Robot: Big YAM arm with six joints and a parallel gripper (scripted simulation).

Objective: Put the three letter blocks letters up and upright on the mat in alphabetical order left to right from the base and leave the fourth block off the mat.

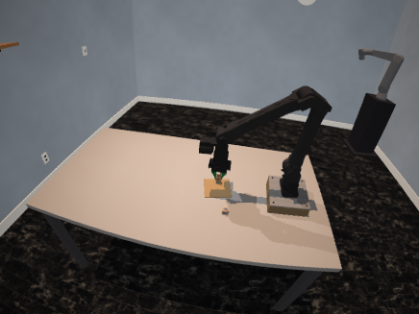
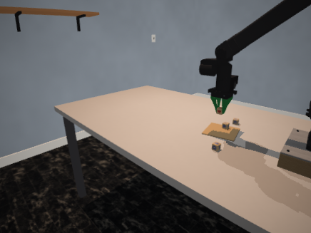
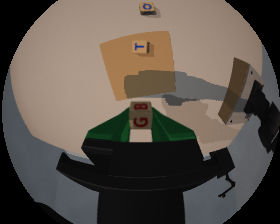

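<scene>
Right now my hand is 4 cm to the left of the mat and 11 cm above it.
</scene>
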